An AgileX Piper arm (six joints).
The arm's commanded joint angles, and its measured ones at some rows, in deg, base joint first. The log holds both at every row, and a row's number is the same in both.
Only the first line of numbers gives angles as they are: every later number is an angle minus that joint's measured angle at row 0.
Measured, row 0: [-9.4, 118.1, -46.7, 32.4, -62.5, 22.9]
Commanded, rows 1 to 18: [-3.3, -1.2, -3.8, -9.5, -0.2, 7.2]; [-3.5, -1.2, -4.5, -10.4, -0.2, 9.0]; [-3.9, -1.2, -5.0, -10.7, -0.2, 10.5]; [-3.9, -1.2, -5.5, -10.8, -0.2, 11.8]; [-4.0, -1.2, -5.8, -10.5, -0.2, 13.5]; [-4.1, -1.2, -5.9, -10.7, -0.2, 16.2]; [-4.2, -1.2, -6.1, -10.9, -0.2, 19.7]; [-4.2, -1.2, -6.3, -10.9, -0.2, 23.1]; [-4.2, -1.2, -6.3, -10.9, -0.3, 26.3]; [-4.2, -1.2, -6.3, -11.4, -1.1, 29.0]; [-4.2, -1.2, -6.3, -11.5, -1.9, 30.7]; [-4.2, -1.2, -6.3, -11.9, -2.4, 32.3]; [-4.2, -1.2, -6.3, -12.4, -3.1, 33.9]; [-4.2, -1.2, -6.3, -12.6, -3.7, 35.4]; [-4.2, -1.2, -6.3, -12.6, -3.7, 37.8]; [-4.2, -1.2, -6.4, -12.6, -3.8, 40.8]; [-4.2, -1.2, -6.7, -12.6, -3.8, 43.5]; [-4.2, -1.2, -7.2, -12.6, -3.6, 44.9]
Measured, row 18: [-3.9, 0.0, -5.6, -10.7, 0.7, 36.8]
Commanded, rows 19 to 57: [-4.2, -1.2, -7.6, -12.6, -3.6, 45.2]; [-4.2, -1.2, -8.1, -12.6, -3.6, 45.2]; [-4.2, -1.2, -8.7, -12.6, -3.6, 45.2]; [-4.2, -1.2, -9.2, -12.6, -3.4, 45.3]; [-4.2, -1.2, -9.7, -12.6, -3.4, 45.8]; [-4.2, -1.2, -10.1, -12.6, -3.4, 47.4]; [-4.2, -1.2, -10.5, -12.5, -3.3, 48.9]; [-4.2, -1.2, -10.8, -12.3, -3.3, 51.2]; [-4.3, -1.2, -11.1, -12.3, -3.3, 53.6]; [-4.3, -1.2, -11.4, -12.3, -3.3, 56.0]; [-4.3, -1.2, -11.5, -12.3, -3.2, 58.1]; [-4.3, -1.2, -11.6, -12.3, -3.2, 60.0]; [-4.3, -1.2, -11.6, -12.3, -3.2, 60.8]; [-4.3, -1.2, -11.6, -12.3, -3.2, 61.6]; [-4.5, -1.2, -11.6, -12.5, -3.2, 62.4]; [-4.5, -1.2, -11.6, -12.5, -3.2, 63.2]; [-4.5, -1.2, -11.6, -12.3, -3.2, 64.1]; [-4.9, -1.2, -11.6, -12.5, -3.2, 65.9]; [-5.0, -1.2, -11.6, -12.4, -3.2, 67.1]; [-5.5, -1.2, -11.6, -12.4, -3.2, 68.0]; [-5.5, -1.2, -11.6, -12.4, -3.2, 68.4]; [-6.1, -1.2, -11.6, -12.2, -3.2, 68.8]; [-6.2, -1.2, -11.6, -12.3, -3.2, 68.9]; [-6.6, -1.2, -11.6, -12.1, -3.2, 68.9]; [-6.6, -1.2, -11.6, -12.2, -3.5, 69.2]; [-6.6, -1.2, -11.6, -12.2, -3.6, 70.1]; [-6.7, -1.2, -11.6, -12.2, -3.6, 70.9]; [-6.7, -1.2, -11.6, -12.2, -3.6, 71.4]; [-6.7, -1.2, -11.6, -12.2, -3.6, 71.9]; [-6.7, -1.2, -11.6, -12.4, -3.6, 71.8]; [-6.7, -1.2, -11.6, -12.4, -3.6, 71.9]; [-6.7, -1.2, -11.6, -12.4, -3.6, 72.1]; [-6.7, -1.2, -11.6, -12.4, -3.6, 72.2]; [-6.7, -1.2, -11.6, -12.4, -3.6, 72.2]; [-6.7, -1.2, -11.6, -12.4, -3.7, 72.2]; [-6.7, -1.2, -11.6, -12.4, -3.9, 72.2]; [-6.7, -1.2, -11.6, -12.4, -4.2, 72.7]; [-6.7, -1.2, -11.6, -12.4, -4.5, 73.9]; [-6.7, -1.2, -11.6, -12.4, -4.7, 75.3]
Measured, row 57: [-6.4, 0.0, -10.9, -10.7, 0.8, 74.1]
